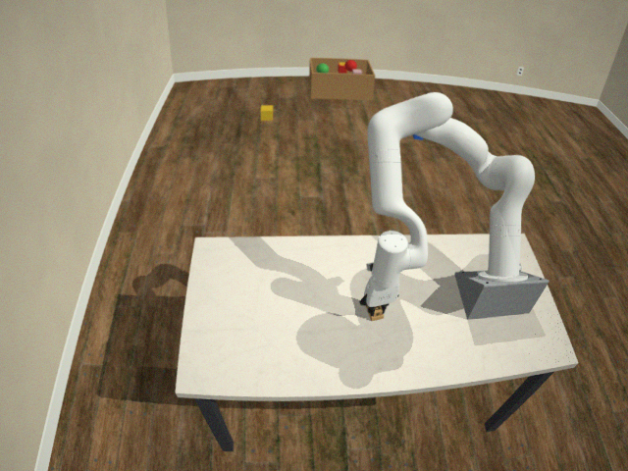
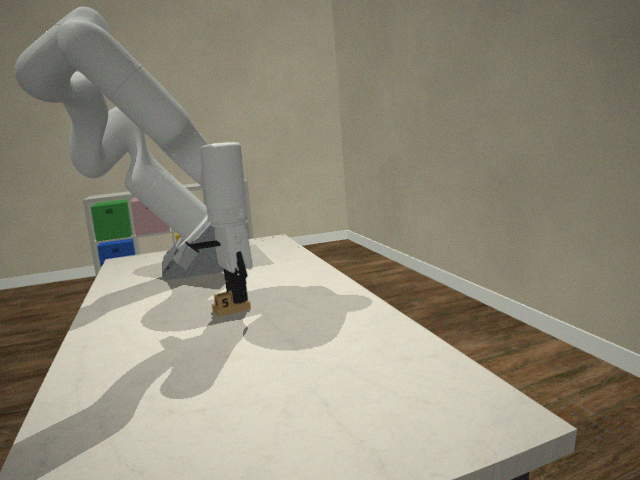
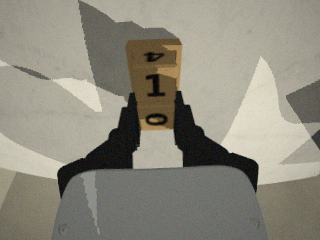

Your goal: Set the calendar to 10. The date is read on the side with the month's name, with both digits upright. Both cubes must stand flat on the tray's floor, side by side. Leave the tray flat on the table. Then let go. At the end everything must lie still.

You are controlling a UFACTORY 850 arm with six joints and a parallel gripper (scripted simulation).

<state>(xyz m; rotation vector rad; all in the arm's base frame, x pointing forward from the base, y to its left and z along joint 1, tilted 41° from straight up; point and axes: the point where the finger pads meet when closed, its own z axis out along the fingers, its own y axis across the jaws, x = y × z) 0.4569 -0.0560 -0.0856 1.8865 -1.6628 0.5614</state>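
Right now the cube is 1 cm below my hand. Also, from my hand: wooden tray 2 cm to the right, 3 cm below.
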